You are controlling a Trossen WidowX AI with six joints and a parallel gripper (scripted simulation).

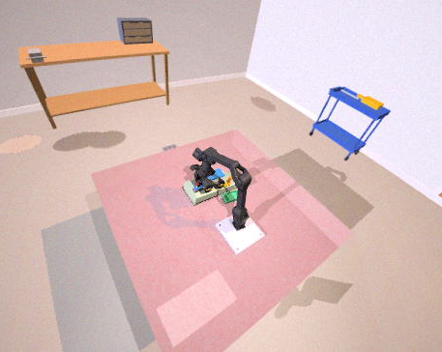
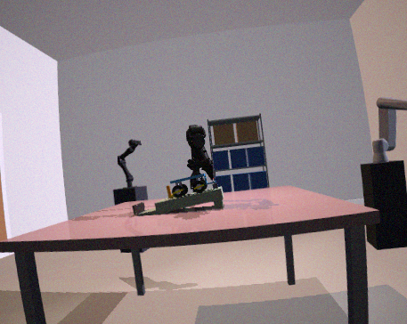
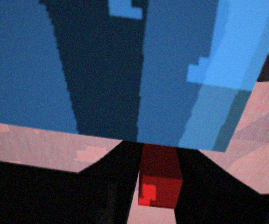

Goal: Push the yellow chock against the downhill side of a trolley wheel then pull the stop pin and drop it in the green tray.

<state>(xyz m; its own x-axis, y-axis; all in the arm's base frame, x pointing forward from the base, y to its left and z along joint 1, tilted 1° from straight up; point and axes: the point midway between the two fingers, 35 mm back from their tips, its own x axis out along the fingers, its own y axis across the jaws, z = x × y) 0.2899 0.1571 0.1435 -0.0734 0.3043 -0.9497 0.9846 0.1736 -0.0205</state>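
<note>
Right now the yellow chock is 210 mm to the right of my gripper tip and 50 mm below it. Round my gripper tip: stop pin: right at my gripper tip; then pale green ramp: 110 mm to the right, 90 mm below, 40 mm ahead; then blue-topped trolley: 110 mm to the right, 40 mm ahead, 20 mm below.
</note>
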